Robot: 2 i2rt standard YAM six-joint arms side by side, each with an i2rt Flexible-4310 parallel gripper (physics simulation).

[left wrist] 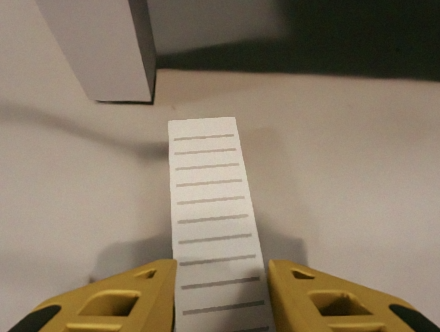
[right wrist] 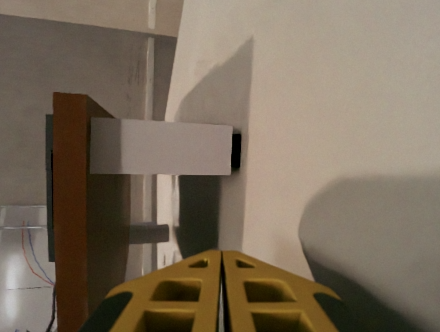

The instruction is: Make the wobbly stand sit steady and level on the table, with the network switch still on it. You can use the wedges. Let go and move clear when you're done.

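Places are measured from the left arm's base along level axes (x left, y back, z up), in millimetres.
Where they show: left gripper, fingertip midpoint: (left wrist: 222, 272); right gripper, fingertip midpoint: (right wrist: 221, 262).
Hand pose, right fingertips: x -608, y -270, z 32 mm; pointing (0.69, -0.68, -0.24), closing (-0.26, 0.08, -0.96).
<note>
Each offset is from my right fingertips to the top centre of the thing. "pt": to the spot under its first point. Level surfaces: height alone.
My left gripper (left wrist: 222, 272) is shut on a long white wedge with grey cross lines @(dx +467, dy +48, dz -3 mm) (left wrist: 212, 200), whose thin end points away from the fingers. A white stand leg @(pt dx +481, dy -25, dz +4 mm) (left wrist: 107, 55) stands beyond the wedge's tip, a little to the left, apart from it. In the right wrist view the stand shows sideways: a brown top board (right wrist: 70, 200), a near white leg @(dx +61, dy -66, dz +55 mm) (right wrist: 160, 147) with a black foot @(pt dx +51, dy -63, dz -29 mm) (right wrist: 236, 150), and a second leg (right wrist: 150, 233) partly seen behind. A thin dark slab, likely the network switch @(pt dx +118, dy -52, dz +94 mm) (right wrist: 50, 190), lies against the board's top. My right gripper (right wrist: 221, 262) is shut and empty, beside the stand.
The light table top @(dz -32 mm) (left wrist: 360, 175) (right wrist: 310, 100) lies under the stand and both grippers. Dark shadow falls behind the leg in the left wrist view. A whiteboard with red and blue lines (right wrist: 20, 265) and a grey wall (right wrist: 65, 60) show beyond the table.
</note>
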